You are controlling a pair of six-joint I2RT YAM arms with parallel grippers.
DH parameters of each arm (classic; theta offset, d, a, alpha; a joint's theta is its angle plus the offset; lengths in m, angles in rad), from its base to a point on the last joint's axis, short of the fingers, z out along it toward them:
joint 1: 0 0.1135 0.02 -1.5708
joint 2: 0 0 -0.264 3.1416
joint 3: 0.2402 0 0.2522 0
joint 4: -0.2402 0 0.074 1.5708
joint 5: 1.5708 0 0 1.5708
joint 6: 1.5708 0.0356 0 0
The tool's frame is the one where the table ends.
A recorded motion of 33 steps. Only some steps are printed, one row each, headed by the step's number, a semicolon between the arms.
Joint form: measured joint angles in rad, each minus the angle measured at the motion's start. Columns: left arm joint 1, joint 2, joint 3, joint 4, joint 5, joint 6; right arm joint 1, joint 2, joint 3, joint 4, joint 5, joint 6.
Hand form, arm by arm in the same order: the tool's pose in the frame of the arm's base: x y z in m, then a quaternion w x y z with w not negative. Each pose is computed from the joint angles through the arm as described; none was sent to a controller.
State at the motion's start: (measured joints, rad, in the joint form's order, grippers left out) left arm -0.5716 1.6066 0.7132 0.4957 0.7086 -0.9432; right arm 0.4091 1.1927 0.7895 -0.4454 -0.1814 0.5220
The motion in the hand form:
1: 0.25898 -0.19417 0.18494 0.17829 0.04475 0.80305 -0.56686; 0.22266 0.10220 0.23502 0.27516 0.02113 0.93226 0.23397
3: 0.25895 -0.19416 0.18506 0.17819 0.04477 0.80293 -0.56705; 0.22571 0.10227 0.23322 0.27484 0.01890 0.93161 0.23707
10: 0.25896 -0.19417 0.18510 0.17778 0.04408 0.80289 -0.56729; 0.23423 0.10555 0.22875 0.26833 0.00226 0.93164 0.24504
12: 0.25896 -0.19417 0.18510 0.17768 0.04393 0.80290 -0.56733; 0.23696 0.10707 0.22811 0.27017 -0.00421 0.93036 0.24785
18: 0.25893 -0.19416 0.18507 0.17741 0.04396 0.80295 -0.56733; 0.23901 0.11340 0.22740 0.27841 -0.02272 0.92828 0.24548
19: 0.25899 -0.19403 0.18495 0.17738 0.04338 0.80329 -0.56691; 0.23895 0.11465 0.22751 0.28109 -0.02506 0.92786 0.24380
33: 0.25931 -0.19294 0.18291 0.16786 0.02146 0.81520 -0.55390; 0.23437 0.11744 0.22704 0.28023 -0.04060 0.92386 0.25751
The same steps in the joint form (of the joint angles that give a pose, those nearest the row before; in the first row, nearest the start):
1: 0.0000 0.0000 0.0000 0.0000 0.0012 0.0000; -0.0057 0.0080 0.0011 0.0042 -0.0049 -0.0030
3: 0.0000 -0.0004 0.0000 0.0000 0.0015 -0.0004; -0.0118 0.0214 0.0015 0.0187 -0.0160 -0.0095
10: 0.0000 -0.0004 0.0000 0.0004 0.0015 -0.0023; -0.0176 0.0675 0.0149 0.0439 -0.0504 -0.0389
12: 0.0000 -0.0004 0.0000 0.0004 0.0015 -0.0027; -0.0172 0.0801 0.0191 0.0576 -0.0580 -0.0488
18: 0.0000 -0.0004 0.0000 0.0000 0.0019 -0.0027; 0.0034 0.0961 0.0236 0.0824 -0.0469 -0.0706
19: 0.0004 -0.0004 0.0000 -0.0011 0.0011 -0.0027; 0.0088 0.0969 0.0236 0.0870 -0.0401 -0.0725
33: 0.0015 -0.0031 0.0072 -0.0522 -0.0252 -0.0183; 0.0221 0.0824 0.0073 0.1015 -0.0664 -0.0809

